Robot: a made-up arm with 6 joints.
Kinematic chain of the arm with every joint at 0, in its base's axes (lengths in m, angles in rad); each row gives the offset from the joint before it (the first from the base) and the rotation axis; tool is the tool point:
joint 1: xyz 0 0 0.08 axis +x
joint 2: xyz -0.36 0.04 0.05 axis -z
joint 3: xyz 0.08 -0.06 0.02 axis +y
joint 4: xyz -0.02 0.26 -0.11 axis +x
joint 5: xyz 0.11 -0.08 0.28 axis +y
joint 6: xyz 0 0.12 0.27 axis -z
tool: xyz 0 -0.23 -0.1
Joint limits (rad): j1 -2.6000..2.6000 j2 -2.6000..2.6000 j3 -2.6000..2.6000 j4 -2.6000..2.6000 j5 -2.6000..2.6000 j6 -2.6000..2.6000
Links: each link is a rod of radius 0.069 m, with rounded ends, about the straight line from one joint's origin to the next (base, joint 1, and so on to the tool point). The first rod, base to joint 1, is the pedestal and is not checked.
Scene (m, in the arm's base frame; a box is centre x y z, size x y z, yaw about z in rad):
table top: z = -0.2
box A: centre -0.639 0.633 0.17 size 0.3 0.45 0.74 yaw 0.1
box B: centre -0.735 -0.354 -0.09 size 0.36 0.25 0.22 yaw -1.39
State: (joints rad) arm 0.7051 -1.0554 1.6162 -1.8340 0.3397 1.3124
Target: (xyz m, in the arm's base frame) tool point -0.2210 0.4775 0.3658
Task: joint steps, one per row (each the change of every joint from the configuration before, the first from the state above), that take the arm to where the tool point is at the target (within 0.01 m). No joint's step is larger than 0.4 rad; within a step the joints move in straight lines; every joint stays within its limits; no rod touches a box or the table.
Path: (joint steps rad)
1: 0.3435 0.1888 0.0360 0.1485 0.1059 -0.3878
2: 0.3434 0.1888 0.0359 0.1486 0.1058 -0.3878
3: 0.3435 0.1887 0.0360 0.1485 0.1059 -0.3877
4: 0.3434 0.1888 0.0360 0.1485 0.1058 -0.3878
5: 0.3435 0.1888 0.0360 0.1485 0.1059 -0.3878
6: -0.3582 0.0234 0.0734 0.0037 -0.2051 0.2522
7: -0.3581 0.0235 0.0734 0.0036 -0.2050 0.2523
8: -0.3582 0.0235 0.0734 0.0036 -0.2050 0.2522
9: -0.3581 0.0234 0.0735 0.0036 -0.2050 0.2522
10: -0.3582 0.0235 0.0734 0.0036 -0.2050 0.2522
11: -0.3581 0.0234 0.0734 0.0037 -0.2051 0.2523
12: 0.0746 -0.2906 -0.1408 0.2044 0.0831 -0.0256
13: 0.0745 -0.2906 -0.1408 0.2045 0.0831 -0.0256

